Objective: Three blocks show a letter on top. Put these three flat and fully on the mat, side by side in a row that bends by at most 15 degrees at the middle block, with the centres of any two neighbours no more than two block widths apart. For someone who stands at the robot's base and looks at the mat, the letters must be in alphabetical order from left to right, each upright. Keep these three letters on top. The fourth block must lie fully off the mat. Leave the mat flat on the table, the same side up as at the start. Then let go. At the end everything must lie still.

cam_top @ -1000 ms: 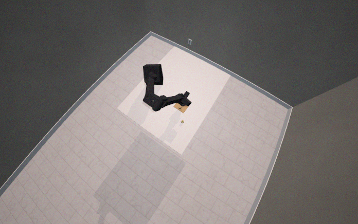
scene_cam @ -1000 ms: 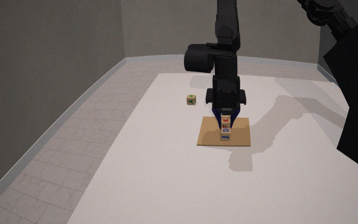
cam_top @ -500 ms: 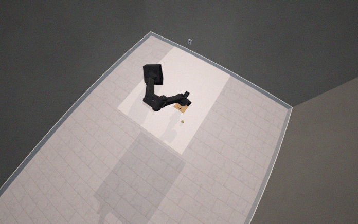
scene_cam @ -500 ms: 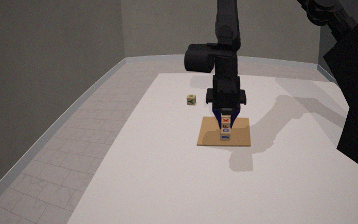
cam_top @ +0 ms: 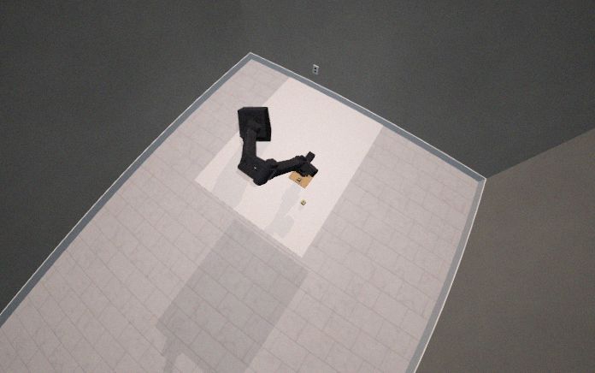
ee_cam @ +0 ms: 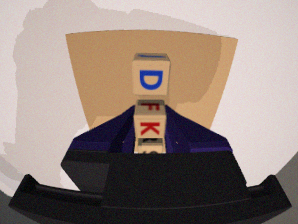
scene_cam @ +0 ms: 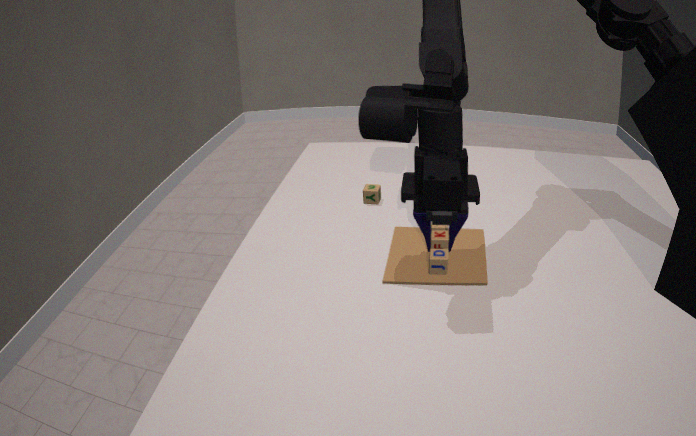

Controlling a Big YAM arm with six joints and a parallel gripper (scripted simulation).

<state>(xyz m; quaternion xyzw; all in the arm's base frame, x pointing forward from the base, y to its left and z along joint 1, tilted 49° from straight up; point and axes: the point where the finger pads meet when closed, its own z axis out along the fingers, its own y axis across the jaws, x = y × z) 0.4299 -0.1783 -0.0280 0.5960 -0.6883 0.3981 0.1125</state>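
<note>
The mat is 20 mm below my hand. Also, from my hand: letter block 40 mm to the right, 10 mm behind.
</note>
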